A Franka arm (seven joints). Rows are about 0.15 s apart.
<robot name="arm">
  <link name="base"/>
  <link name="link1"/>
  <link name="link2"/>
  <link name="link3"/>
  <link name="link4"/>
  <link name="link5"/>
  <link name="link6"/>
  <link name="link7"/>
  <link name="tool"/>
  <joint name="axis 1" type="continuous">
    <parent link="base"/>
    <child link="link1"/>
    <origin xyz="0 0 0.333" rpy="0 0 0"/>
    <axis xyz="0 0 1"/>
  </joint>
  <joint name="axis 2" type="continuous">
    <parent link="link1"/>
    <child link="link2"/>
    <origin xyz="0 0 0" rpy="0 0 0"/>
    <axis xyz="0 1 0"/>
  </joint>
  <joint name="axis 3" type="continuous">
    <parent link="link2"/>
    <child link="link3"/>
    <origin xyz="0 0 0.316" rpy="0 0 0"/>
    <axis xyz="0 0 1"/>
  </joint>
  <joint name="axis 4" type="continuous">
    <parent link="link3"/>
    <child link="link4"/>
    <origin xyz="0.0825 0 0" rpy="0 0 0"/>
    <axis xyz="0 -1 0"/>
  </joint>
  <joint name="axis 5" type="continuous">
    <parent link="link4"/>
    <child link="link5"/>
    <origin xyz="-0.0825 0 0.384" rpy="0 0 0"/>
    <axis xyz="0 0 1"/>
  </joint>
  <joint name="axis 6" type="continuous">
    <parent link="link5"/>
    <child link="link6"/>
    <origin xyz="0 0 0" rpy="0 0 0"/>
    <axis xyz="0 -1 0"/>
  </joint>
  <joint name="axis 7" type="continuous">
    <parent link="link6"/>
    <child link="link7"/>
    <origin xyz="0.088 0 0" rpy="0 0 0"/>
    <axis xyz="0 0 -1"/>
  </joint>
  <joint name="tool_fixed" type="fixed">
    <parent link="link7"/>
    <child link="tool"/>
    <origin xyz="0 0 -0.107" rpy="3.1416 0 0"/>
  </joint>
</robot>
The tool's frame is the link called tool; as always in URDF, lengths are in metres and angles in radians. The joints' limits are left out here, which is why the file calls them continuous.
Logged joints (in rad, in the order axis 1, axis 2, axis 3, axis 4, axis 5, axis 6, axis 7), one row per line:
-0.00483, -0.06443, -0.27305, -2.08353, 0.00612, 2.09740, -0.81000
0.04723, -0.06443, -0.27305, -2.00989, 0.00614, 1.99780, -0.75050
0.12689, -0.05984, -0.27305, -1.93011, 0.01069, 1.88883, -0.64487
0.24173, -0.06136, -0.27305, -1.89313, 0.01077, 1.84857, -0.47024
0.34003, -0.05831, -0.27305, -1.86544, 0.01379, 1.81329, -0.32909
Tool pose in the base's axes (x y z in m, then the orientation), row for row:
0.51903, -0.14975, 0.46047, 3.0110, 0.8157, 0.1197
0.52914, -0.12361, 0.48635, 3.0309, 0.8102, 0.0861
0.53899, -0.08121, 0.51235, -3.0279, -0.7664, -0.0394
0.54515, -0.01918, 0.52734, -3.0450, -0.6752, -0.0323
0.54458, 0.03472, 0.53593, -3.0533, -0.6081, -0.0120
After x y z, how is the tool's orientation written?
As a rotation vector, in radians.
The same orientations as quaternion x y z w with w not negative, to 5 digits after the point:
0.96445, 0.26128, 0.03834, 0.00988
0.96571, 0.25815, 0.02743, 0.00155
-0.96931, -0.24535, -0.01261, 0.00898
-0.97617, -0.21646, -0.01035, 0.01123
-0.98063, -0.19530, -0.00385, 0.01415

